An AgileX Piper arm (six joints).
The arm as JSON. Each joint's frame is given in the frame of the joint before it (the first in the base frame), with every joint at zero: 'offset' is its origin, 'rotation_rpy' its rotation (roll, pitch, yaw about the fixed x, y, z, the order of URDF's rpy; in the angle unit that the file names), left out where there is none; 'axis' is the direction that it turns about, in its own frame. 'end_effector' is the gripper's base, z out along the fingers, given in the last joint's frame.
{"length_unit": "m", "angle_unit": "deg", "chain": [
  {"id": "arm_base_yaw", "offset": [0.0, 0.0, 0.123], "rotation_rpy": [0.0, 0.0, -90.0], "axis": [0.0, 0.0, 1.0]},
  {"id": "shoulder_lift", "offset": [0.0, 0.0, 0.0], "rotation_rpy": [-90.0, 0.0, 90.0], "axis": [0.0, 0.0, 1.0]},
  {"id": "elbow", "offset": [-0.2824, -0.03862, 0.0], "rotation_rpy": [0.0, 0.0, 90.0], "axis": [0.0, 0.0, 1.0]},
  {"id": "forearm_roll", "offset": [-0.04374, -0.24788, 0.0], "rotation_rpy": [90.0, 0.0, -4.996], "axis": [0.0, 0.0, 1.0]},
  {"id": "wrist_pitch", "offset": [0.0, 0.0, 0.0], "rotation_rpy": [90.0, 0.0, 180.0], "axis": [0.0, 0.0, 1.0]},
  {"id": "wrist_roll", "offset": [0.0, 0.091, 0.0], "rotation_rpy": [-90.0, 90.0, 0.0], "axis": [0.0, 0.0, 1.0]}
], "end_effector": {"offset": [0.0, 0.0, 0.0], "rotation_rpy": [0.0, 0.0, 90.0]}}
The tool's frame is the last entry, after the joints.
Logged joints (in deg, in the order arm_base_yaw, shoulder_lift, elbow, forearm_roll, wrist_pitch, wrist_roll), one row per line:
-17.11 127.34 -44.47 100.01 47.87 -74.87
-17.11 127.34 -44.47 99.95 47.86 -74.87
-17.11 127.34 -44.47 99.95 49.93 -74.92
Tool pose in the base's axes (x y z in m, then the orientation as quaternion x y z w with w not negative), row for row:
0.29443 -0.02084 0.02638 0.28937 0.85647 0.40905 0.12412
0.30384 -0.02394 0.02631 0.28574 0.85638 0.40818 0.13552
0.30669 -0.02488 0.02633 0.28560 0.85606 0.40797 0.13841
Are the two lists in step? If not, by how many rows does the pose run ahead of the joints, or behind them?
The pose runs 2 rows behind the joints: the pose in row i belongs to the joints in row i - 2.
